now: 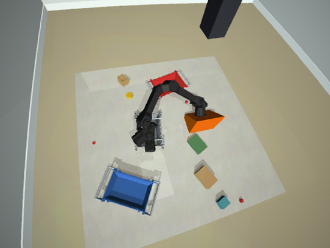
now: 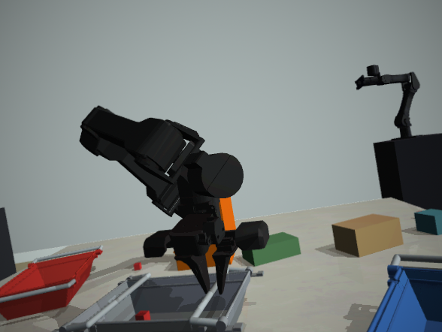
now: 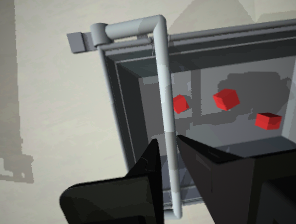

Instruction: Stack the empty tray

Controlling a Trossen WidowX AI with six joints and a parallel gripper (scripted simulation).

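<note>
My gripper tip is now 42 cm to the left of the red tray, 29 cm past it and 1 cm above it. From my gripper tip the other things lie so: tan block (34 cm to the left, 27 cm behind, 3 cm below); green block (31 cm behind, 12 cm to the left, 4 cm below); yellow disc (42 cm to the right, 5 cm below, 4 cm ahead).
</note>
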